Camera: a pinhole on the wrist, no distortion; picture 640 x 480 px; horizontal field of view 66.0 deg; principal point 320.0 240.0 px. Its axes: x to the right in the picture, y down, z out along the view. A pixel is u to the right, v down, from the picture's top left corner.
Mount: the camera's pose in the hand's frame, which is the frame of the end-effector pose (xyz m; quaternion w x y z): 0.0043 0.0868 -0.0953 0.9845 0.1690 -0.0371 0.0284
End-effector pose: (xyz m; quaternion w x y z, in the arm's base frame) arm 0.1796 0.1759 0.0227 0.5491 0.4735 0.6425 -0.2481
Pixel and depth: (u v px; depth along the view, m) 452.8 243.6 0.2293
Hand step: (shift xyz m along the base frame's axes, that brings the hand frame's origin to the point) 0.0745 -0.0823 -0.0797
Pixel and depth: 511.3 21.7 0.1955
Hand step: -0.0152 -0.0552 -0.0986
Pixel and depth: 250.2 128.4 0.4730
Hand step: -0.0137 -0.3624 -0.0397
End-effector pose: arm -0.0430 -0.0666 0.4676 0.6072 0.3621 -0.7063 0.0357
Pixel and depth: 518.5 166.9 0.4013
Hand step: -0.1758 -0.2735 0.0178
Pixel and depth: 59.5 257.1 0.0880
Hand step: -0.0195 0.0727 -0.0156
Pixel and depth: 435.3 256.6 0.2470
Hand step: -0.1282 -0.0815 0.0084
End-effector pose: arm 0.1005 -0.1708 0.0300 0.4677 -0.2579 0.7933 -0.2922
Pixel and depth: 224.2 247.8 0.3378
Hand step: 0.2341 -0.0088 -0.0196
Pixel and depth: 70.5 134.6 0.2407
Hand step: 0.1545 0.0317 0.0690
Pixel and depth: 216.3 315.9 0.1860
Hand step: 0.0906 0.0486 -0.0401
